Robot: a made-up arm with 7 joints. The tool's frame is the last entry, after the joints. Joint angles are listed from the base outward. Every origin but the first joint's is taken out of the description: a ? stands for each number. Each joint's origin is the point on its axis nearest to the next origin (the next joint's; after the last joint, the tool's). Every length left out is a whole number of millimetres.
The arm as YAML. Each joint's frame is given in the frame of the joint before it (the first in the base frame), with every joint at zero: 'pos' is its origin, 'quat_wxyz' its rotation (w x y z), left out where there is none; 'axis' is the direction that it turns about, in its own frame. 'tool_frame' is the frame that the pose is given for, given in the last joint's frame.
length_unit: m
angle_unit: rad
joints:
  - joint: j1
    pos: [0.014, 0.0, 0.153]
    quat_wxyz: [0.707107, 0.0, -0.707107, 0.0]
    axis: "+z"
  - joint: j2
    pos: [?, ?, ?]
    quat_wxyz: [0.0, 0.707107, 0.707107, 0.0]
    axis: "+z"
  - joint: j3
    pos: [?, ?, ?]
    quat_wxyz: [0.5, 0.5, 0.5, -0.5]
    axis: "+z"
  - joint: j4
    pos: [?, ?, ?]
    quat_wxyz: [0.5, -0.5, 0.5, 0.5]
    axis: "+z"
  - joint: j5
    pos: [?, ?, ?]
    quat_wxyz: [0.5, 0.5, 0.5, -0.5]
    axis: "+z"
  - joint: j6
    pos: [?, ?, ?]
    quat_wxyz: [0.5, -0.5, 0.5, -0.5]
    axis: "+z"
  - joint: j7
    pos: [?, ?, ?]
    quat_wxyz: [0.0, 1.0, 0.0, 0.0]
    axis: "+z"
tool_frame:
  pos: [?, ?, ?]
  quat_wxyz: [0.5, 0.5, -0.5, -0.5]
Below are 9 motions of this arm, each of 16 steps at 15 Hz.
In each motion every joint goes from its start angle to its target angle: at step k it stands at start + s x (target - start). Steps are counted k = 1, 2, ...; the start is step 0. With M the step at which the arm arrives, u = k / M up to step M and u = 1 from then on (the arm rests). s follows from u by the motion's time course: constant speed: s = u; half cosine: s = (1 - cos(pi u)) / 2; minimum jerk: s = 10 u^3 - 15 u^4 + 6 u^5.
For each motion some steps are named. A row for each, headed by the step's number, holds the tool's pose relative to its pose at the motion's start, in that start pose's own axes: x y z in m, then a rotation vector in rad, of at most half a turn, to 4 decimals.
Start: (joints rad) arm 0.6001 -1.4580 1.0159 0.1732 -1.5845 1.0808 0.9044
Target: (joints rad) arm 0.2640 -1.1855 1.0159 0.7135 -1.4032 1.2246 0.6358
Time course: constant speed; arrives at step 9
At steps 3, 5, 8, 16:
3: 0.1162 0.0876 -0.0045 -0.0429 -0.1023 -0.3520
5: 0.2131 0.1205 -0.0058 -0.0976 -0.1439 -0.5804
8: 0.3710 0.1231 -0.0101 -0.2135 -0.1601 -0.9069
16: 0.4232 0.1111 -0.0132 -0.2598 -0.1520 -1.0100

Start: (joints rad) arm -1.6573 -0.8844 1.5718 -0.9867 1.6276 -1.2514 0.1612
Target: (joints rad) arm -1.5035 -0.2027 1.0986 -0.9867 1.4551 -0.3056 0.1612
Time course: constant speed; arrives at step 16
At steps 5, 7, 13, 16:
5: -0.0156 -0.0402 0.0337 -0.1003 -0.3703 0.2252
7: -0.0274 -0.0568 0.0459 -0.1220 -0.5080 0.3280
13: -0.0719 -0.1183 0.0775 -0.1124 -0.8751 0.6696
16: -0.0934 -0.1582 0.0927 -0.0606 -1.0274 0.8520

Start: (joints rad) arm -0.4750 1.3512 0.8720 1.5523 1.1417 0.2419 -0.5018
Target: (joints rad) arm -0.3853 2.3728 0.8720 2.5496 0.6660 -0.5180 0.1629
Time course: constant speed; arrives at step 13
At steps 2, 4, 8, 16:
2: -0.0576 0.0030 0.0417 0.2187 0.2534 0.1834
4: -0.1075 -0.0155 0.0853 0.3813 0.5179 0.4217
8: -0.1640 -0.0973 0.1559 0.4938 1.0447 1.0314
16: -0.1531 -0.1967 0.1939 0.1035 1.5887 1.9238

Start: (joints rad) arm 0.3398 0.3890 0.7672 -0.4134 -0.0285 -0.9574 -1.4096
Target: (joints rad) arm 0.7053 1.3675 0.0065 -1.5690 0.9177 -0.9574 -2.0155
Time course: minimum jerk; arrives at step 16
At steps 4, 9, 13, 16:
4: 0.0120 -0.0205 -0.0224 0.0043 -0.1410 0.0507
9: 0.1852 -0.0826 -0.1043 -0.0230 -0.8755 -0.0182
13: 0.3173 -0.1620 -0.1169 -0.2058 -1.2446 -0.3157
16: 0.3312 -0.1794 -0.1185 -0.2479 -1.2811 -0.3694

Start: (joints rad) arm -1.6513 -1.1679 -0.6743 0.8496 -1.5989 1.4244 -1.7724
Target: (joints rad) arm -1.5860 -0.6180 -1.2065 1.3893 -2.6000 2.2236 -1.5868
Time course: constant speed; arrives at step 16
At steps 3, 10, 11, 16:
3: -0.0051 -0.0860 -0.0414 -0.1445 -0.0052 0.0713
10: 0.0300 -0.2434 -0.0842 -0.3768 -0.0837 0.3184
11: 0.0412 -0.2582 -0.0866 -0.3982 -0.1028 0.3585
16: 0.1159 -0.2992 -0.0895 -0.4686 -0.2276 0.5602

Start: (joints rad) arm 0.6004 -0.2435 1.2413 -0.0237 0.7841 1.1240 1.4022
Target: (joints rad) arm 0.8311 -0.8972 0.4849 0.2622 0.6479 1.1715 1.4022
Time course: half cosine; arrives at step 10
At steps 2, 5, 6, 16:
2: -0.0303 0.0088 -0.0570 -0.0201 -0.0922 0.0104
5: -0.0911 0.0515 -0.3177 -0.1894 -0.4481 0.0475
6: -0.0868 0.0654 -0.4166 -0.2873 -0.5637 0.0555
16: -0.0345 0.0835 -0.6164 -0.5620 -0.7678 0.0520

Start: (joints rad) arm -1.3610 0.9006 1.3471 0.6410 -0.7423 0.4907 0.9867
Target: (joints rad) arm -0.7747 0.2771 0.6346 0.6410 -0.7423 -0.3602 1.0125
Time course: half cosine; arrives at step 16
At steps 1, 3, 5, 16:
1: 0.0014 -0.0005 -0.0028 -0.0105 0.0027 0.0063
3: 0.0130 -0.0045 -0.0250 -0.0947 0.0232 0.0496
5: 0.0396 -0.0113 -0.0670 -0.2605 0.0571 0.1030
16: 0.3289 -0.0999 -0.2425 -1.1330 0.0773 -0.2725

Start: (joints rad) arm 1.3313 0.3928 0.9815 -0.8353 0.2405 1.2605 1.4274
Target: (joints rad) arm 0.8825 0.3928 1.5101 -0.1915 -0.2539 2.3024 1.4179
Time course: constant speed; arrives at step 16
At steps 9, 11, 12, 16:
9: 0.2305 0.0337 0.2213 0.1376 0.0295 -0.2592
11: 0.2993 0.0454 0.2518 0.1423 0.0334 -0.3476
12: 0.3356 0.0518 0.2638 0.1391 0.0349 -0.3948
16: 0.4922 0.0806 0.2873 0.0823 0.0394 -0.5949

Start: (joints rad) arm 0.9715 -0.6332 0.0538 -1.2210 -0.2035 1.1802 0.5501
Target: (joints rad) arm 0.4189 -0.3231 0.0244 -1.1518 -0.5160 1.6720 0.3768
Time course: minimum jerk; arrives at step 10
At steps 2, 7, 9, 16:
2: 0.0157 -0.0031 -0.0012 0.0012 -0.0418 -0.0594
7: 0.1866 -0.0922 -0.0102 -0.1910 -0.6597 -0.8472
9: 0.2101 -0.1166 -0.0103 -0.2773 -0.7864 -0.9961
16: 0.2113 -0.1179 -0.0102 -0.2826 -0.7934 -1.0043

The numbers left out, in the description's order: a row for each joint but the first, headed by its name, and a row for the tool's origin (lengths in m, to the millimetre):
j2: 0.044 0.237 0.0
j3: 0.03 -0.051 0.0
j4: 0.071 0.067 0.0
j5: 0.063 -0.224 0.0
j6: -0.163 0.089 0.0
j7: -0.057 0.372 0.0
tool: 0.089 0.186 0.0

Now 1 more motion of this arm.
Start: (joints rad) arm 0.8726 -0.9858 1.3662 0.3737 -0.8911 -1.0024 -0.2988
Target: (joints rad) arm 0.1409 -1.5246 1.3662 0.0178 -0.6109 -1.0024 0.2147
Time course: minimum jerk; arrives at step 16
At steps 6, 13, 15, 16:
6: 0.0009 0.0066 0.0554 -0.0736 0.1136 -0.0204
13: 0.0469 0.0101 0.1945 -0.2285 0.3754 -0.1200
15: 0.0521 0.0096 0.2037 -0.2374 0.3924 -0.1292
16: 0.0523 0.0096 0.2041 -0.2378 0.3932 -0.1297

